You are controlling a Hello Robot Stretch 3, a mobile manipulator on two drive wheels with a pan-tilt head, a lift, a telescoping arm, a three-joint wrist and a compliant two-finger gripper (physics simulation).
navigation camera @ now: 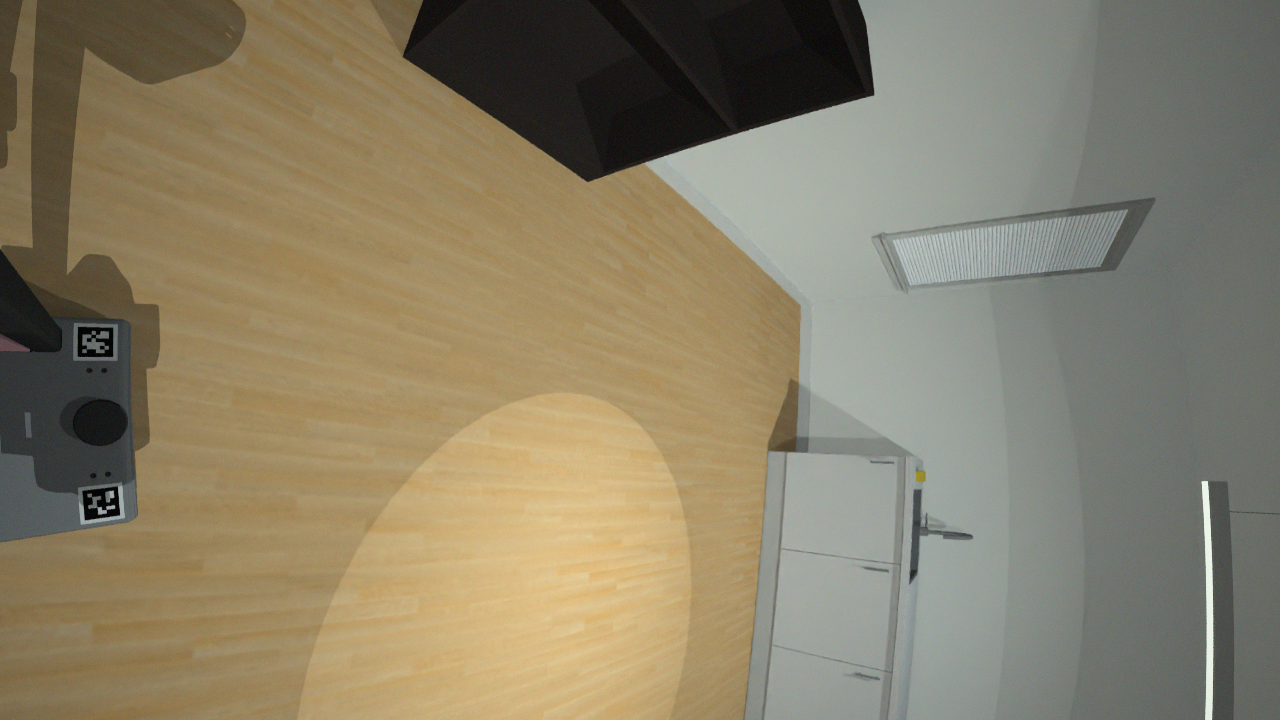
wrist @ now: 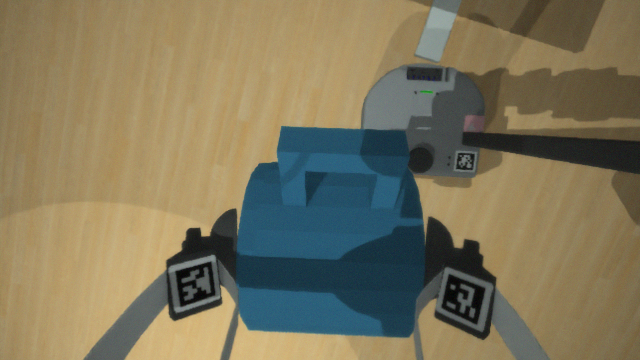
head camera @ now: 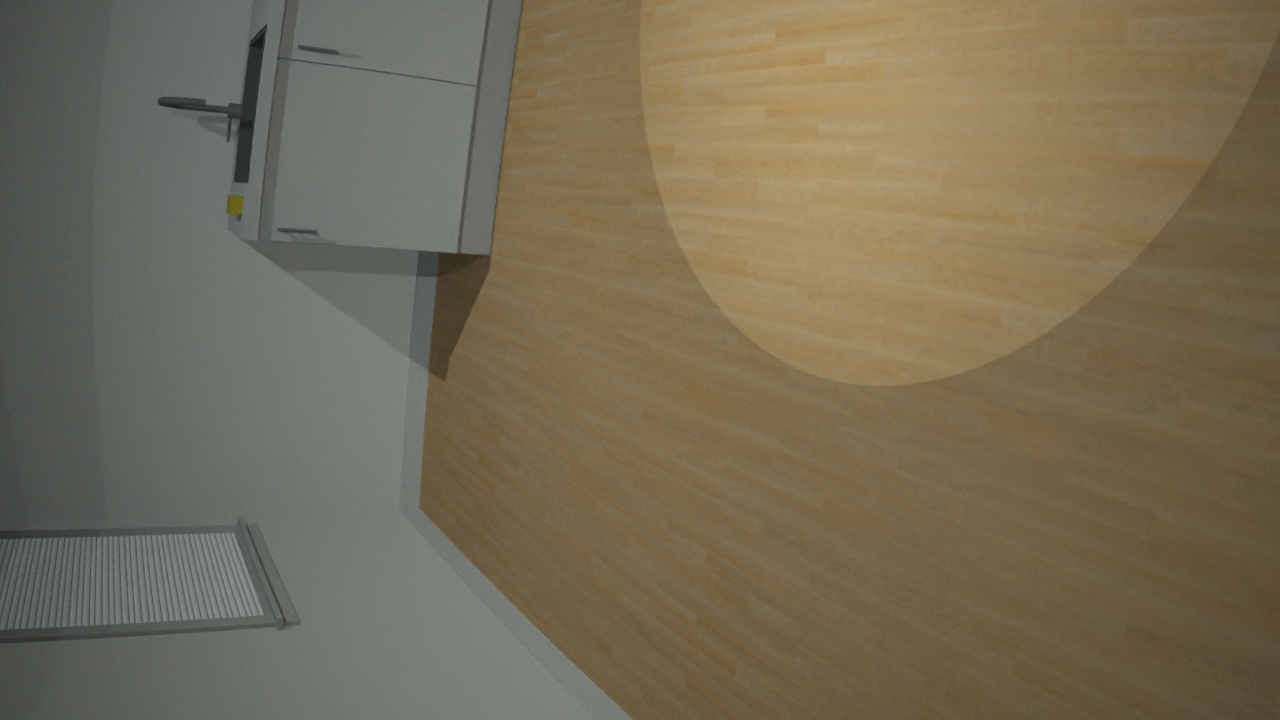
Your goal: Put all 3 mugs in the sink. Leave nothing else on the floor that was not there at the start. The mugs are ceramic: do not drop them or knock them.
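Pixels of known places: gripper, fingertip midpoint: (wrist: 329, 239); robot's base, link origin: (navigation camera: 99, 418).
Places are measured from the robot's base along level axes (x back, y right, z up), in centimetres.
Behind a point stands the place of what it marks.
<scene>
A blue mug (wrist: 325, 220) @[x 4.4, y 23.0, z 99.9 cm] is between the fingertips of my gripper (wrist: 329, 239) @[x 2.3, y 22.8, z 96.4 cm] in the wrist view. The gripper is shut on its sides, and the mug's handle points to the top of the view. Wooden floor shows behind the mug. The sink (head camera: 254, 67) @[x -329.6, y 117.4, z 88.6 cm] (navigation camera: 915, 528) @[x -333.6, y 99.5, z 88.8 cm] is a dark basin set in the white counter, with a grey faucet (head camera: 192, 104) (navigation camera: 948, 534) beside it. It is far from my base. The inside of the sink is hidden at this low angle. The other two mugs do not show in these views.
My base (navigation camera: 53, 465) @[x 6.0, y 6.2, z 15.9 cm] (wrist: 390, 107) @[x 14.2, y 9.7, z 16.0 cm] stands on the wooden floor. A pale bar (wrist: 437, 32) lies close to it. White cabinets (head camera: 371, 152) @[x -293.2, y 79.3, z 50.6 cm] (navigation camera: 836, 501) @[x -294.1, y 75.2, z 47.9 cm] carry the counter, with a yellow block (head camera: 234, 205) @[x -311.0, y 61.0, z 93.9 cm] (navigation camera: 920, 476) @[x -311.0, y 61.2, z 93.7 cm] near its end. A black shelf unit (navigation camera: 501, 89) @[x -89.5, y -93.2, z 10.0 cm] stands near the wall.
</scene>
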